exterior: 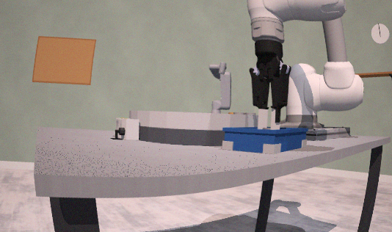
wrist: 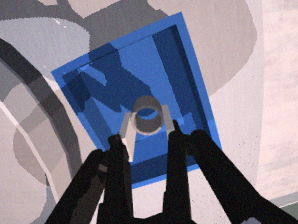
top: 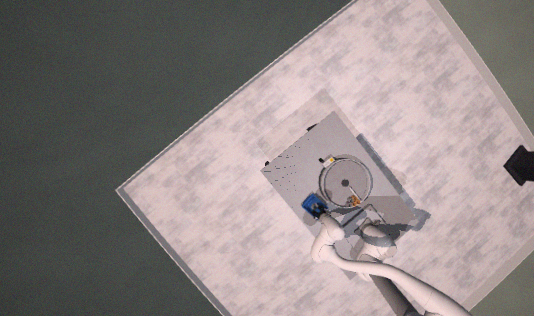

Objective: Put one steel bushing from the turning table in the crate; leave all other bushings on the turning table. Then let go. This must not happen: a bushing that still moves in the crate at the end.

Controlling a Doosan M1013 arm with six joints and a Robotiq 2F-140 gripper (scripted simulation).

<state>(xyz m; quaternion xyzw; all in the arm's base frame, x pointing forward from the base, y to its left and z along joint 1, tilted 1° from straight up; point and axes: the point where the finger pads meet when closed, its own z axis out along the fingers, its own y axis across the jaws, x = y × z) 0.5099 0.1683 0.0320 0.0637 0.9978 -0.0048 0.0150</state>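
The blue crate lies 40 mm below my hand and 10 mm behind it. The rest, counted from my hand: round grey turning table (330 mm to the right, 50 mm behind, 10 mm below).
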